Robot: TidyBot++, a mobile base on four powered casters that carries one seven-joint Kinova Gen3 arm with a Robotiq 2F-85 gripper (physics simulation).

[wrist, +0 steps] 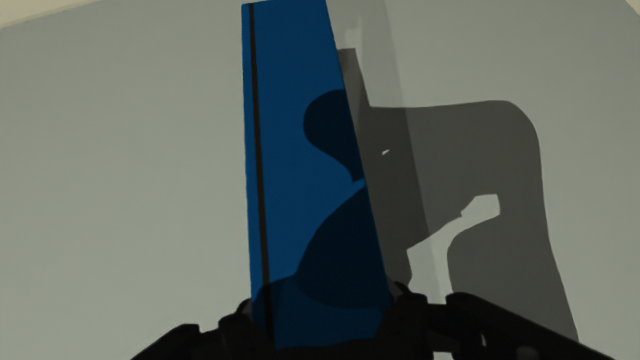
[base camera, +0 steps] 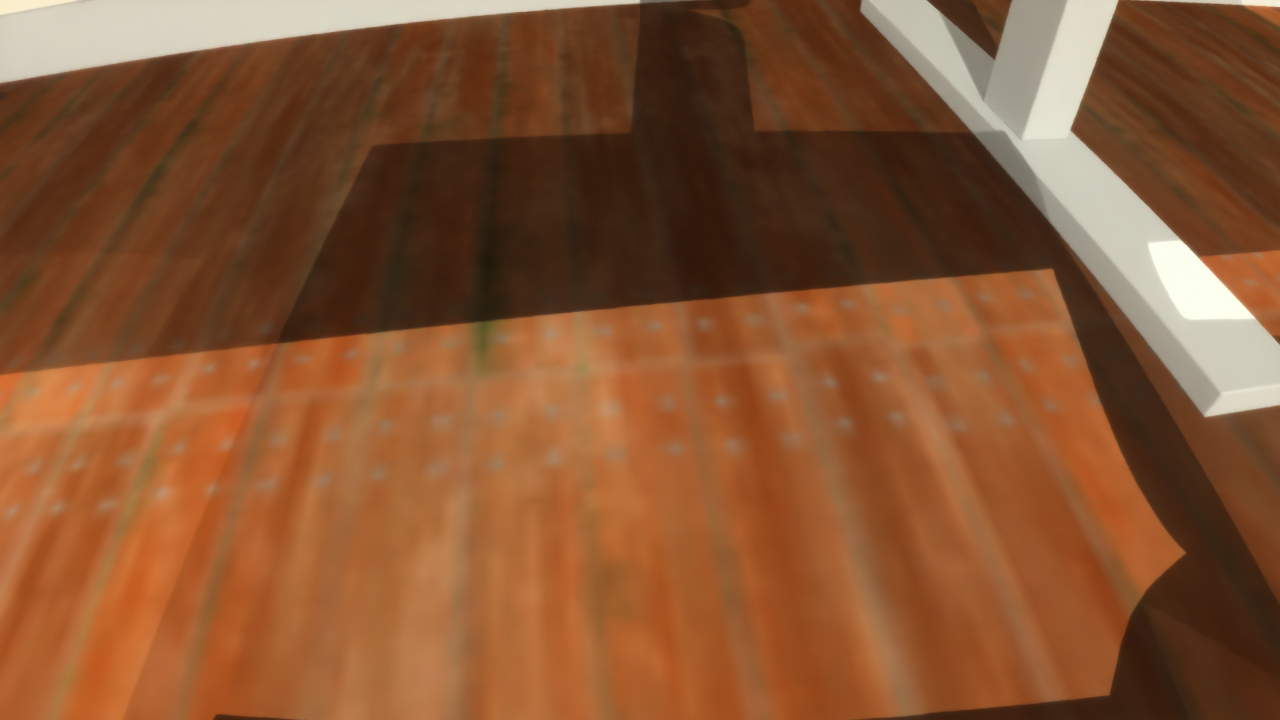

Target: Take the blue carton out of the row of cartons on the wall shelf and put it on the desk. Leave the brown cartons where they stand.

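Places are measured from the arm's base along level axes (x ahead, y left, z up), in centimetres.
Pixels of known places: gripper, fingertip midpoint: (wrist: 323,298).
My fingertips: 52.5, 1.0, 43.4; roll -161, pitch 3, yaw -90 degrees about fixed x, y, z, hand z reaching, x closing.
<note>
Ahead of a thing's pixels: the offset from my fingertips to its top centre, as dx, dy, dz. "spot": to the spot under its first point. Level surfaces: height alone.
The blue carton {+6.6, +0.1, +4.5} (wrist: 300,150) with a dark stripe along its left edge is in the middle of the wrist view. My gripper (wrist: 323,298) is shut on the blue carton, with a dark finger on each side of its near end. Behind the carton is a pale grey surface, the desk top {dz -11.1} (wrist: 125,175), with the shadow of the arm and carton to the right. How much space there is between the carton's underside and the desk top I cannot tell. The wall shelf and the brown cartons do not show in these views.
In the base camera view a white desk leg {spot: +16.5, -36.2, -73.7} (base camera: 1056,71) stands on a long white foot (base camera: 1109,223) at the right. A white strip (base camera: 268,22) runs along the far edge of the wooden floor {dz -83.1} (base camera: 581,537). Shadows lie across the floor.
</note>
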